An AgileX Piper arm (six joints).
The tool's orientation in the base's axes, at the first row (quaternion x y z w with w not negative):
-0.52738 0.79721 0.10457 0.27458
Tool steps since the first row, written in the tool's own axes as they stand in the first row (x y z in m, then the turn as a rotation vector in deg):
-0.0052 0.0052 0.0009 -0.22 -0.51 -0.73
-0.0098 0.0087 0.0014 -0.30 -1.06 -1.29
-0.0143 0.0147 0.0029 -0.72 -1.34 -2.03
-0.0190 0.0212 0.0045 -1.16 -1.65 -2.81
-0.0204 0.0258 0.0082 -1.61 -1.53 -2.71
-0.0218 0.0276 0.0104 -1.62 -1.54 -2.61
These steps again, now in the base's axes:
-0.0029 0.0067 0.0015 0.28 -0.38 0.79
-0.0045 0.0120 0.0031 0.62 -0.80 1.36
-0.0081 0.0187 0.0036 0.75 -0.93 2.24
-0.0120 0.0259 0.0041 0.90 -1.07 3.16
-0.0145 0.0306 0.0012 0.96 -0.62 3.31
-0.0150 0.0335 0.0000 1.00 -0.57 3.24

